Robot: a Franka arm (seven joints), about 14 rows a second.
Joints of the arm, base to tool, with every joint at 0 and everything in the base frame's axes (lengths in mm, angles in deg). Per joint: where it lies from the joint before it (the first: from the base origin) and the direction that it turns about. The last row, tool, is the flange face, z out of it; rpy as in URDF.
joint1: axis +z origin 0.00 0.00 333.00
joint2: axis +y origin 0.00 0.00 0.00
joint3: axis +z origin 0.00 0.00 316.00
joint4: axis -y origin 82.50 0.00 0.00
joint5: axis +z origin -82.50 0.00 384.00
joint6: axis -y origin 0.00 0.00 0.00
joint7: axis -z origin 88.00 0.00 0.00
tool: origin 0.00 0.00 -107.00 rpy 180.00 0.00 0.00
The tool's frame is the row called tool.
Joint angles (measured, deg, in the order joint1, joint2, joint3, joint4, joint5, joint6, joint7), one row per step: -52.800 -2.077 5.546 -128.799 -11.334 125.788 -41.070; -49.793 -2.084 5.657 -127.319 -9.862 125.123 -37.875; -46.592 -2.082 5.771 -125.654 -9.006 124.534 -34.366; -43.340 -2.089 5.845 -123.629 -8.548 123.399 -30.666; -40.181 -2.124 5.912 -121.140 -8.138 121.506 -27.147; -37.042 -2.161 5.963 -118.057 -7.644 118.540 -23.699; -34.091 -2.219 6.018 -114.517 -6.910 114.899 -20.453; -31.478 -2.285 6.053 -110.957 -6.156 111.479 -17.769; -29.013 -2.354 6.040 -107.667 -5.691 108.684 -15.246; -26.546 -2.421 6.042 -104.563 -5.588 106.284 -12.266; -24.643 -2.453 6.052 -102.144 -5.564 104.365 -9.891
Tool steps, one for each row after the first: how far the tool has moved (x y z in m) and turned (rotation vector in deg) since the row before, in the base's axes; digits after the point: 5 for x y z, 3 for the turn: 0.02474 0.01592 0.01047 -0.173 -1.720 -1.001; 0.02558 0.01814 0.01215 -0.546 -1.625 -0.720; 0.02465 0.01954 0.01447 -0.570 -1.332 -0.730; 0.02294 0.02035 0.01750 -0.352 -1.098 -0.704; 0.02117 0.02179 0.02093 0.019 -0.733 -0.816; 0.01845 0.02232 0.02411 0.366 -0.631 -0.935; 0.01500 0.02112 0.02496 0.384 -0.778 -0.645; 0.01234 0.02057 0.02392 0.107 -0.964 -0.464; 0.01054 0.02139 0.02310 -0.180 -1.086 -0.741; 0.00673 0.01711 0.01774 -0.101 -0.786 -0.629
